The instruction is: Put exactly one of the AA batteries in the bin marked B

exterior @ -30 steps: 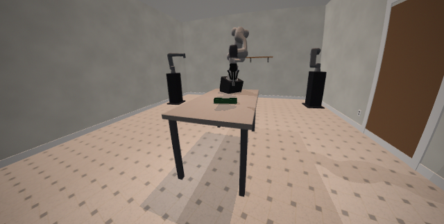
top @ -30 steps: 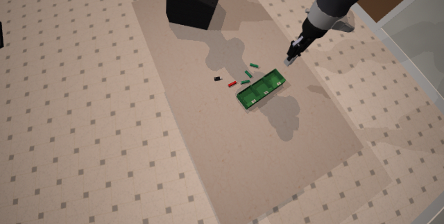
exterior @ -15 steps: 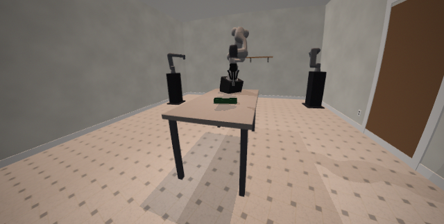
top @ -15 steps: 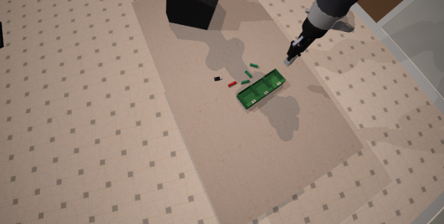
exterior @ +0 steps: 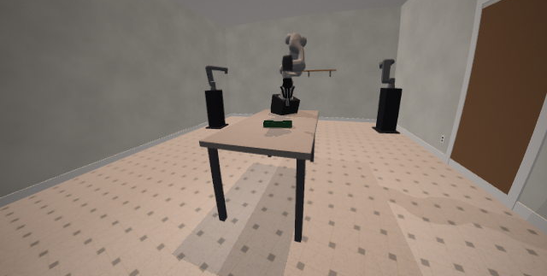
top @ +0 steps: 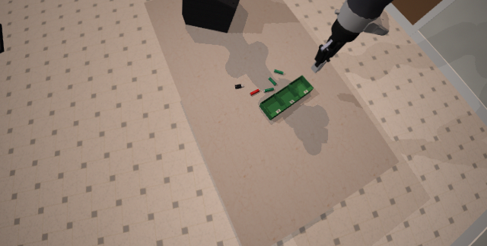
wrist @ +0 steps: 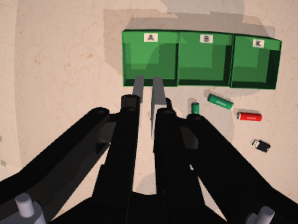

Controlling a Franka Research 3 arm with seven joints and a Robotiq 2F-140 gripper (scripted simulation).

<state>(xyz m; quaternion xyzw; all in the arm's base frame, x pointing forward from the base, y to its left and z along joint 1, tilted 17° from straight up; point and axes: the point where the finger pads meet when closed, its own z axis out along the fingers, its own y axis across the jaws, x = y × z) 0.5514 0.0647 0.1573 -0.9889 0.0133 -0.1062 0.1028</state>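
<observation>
Now: hand 10 cm past the green AA battery, 9 cm to the left of it and 21 cm above it. From my hand the other things lie so: black part (16 cm behind, 24 cm to the right, 22 cm below); then red cell (10 cm behind, 20 cm to the right, 21 cm below); then green bin (1 cm ahead, 9 cm to the right, 20 cm below).
</observation>
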